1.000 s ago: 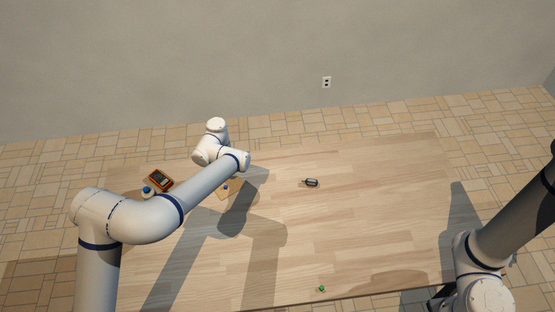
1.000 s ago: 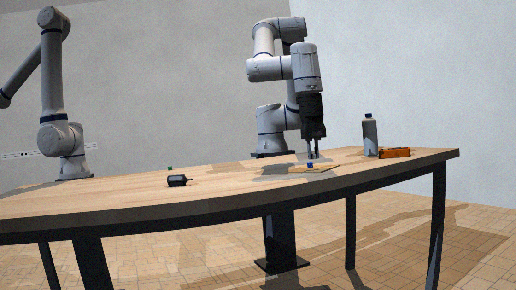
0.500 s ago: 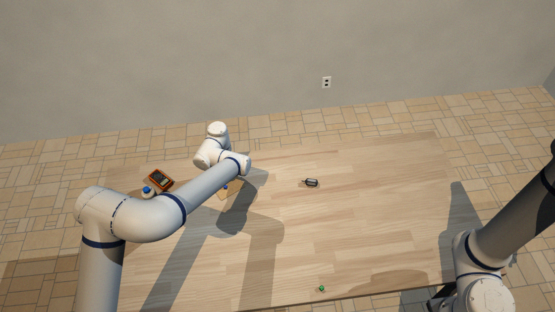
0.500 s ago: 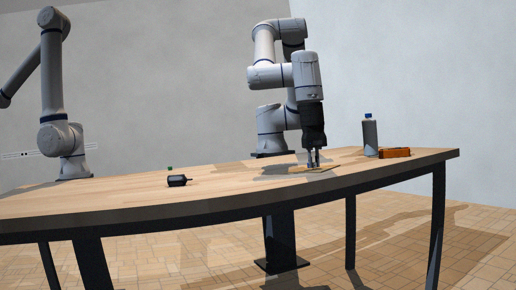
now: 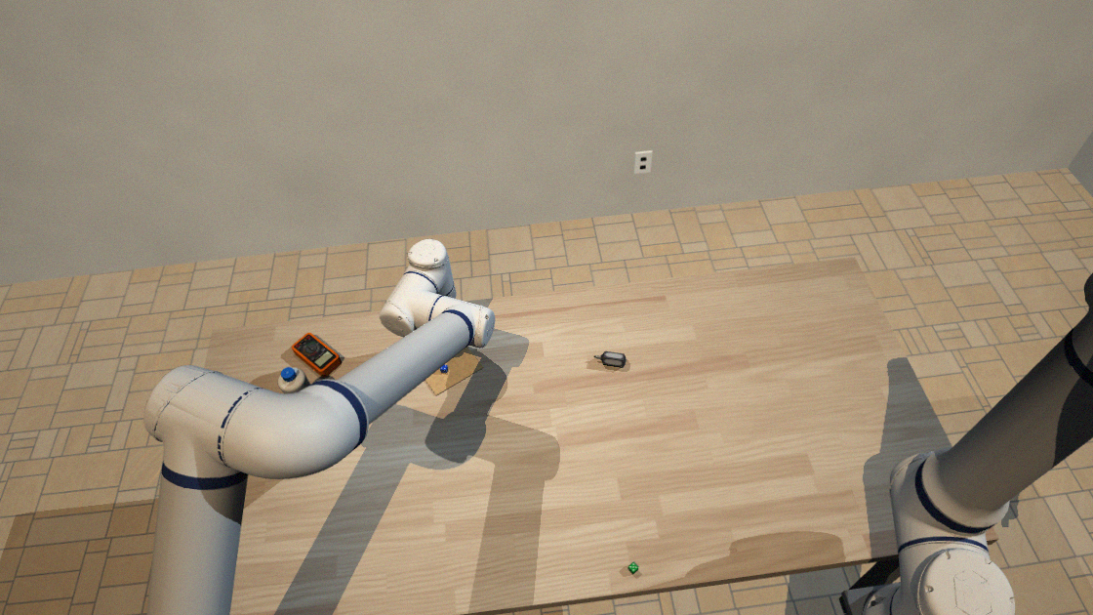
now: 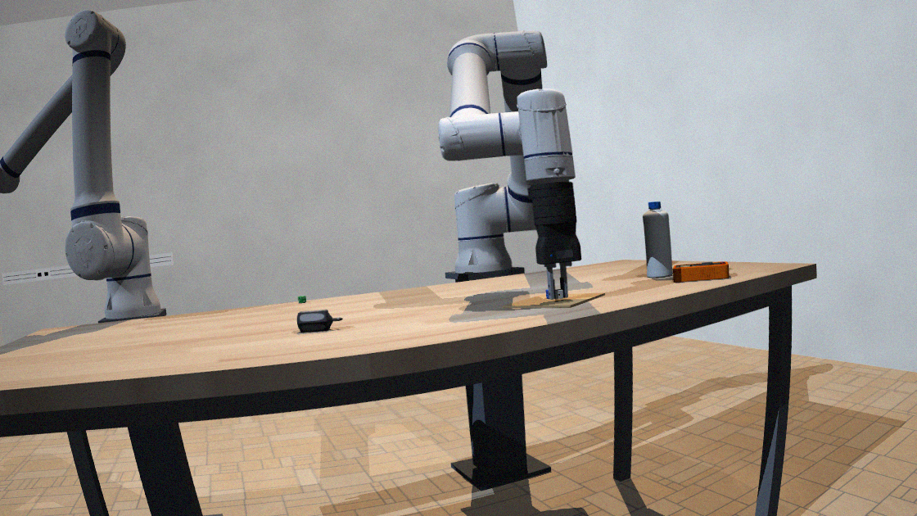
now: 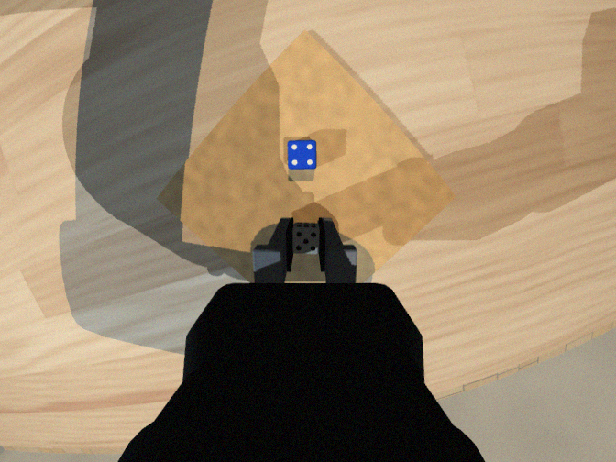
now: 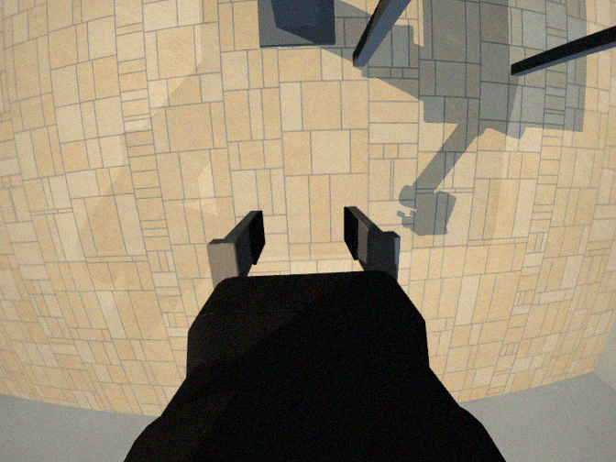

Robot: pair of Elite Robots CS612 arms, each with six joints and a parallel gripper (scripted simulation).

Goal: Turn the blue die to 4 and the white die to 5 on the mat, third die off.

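My left hand is 1 cm above the white die. Also, from my left hand: bottle (7 cm behind, 37 cm to the left, 5 cm above); then tan mat (2 cm behind, 1 cm to the left, 2 cm below); then blue die (4 cm behind, 2 cm to the left, 1 cm below).
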